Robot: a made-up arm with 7 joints. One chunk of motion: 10 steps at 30 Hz.
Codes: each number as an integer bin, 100 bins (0 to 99) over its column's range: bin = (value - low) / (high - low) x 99, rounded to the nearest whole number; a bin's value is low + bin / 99 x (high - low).
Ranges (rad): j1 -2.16..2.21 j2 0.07..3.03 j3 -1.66..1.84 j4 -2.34..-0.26 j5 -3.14..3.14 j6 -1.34..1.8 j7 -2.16..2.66
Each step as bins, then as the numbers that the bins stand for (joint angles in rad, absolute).
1 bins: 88 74 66 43 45 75 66
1 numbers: 1.7244 2.2825 0.6733 -1.4366 -0.2855 1.0388 1.0533
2 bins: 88 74 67 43 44 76 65
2 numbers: 1.7244 2.2825 0.7087 -1.4366 -0.3489 1.0705 1.0046
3 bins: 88 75 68 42 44 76 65
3 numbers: 1.7244 2.3124 0.7440 -1.4576 -0.3489 1.0705 1.0046
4 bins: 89 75 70 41 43 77 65
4 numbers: 1.7686 2.3124 0.8147 -1.4786 -0.4123 1.1022 1.0046
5 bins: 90 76 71 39 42 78 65
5 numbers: 1.8127 2.3423 0.8501 -1.5206 -0.4758 1.1339 1.0046
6 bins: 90 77 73 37 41 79 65
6 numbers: 1.8127 2.3722 0.9208 -1.5626 -0.5392 1.1657 1.0046
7 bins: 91 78 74 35 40 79 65
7 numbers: 1.8569 2.4021 0.9562 -1.6046 -0.6026 1.1657 1.0046
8 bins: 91 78 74 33 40 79 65
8 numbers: 1.8569 2.4021 0.9562 -1.6467 -0.6026 1.1657 1.0046
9 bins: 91 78 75 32 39 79 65
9 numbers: 1.8569 2.4021 0.9915 -1.6677 -0.6661 1.1657 1.0046
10 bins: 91 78 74 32 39 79 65
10 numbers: 1.8569 2.4021 0.9562 -1.6677 -0.6661 1.1657 1.0046
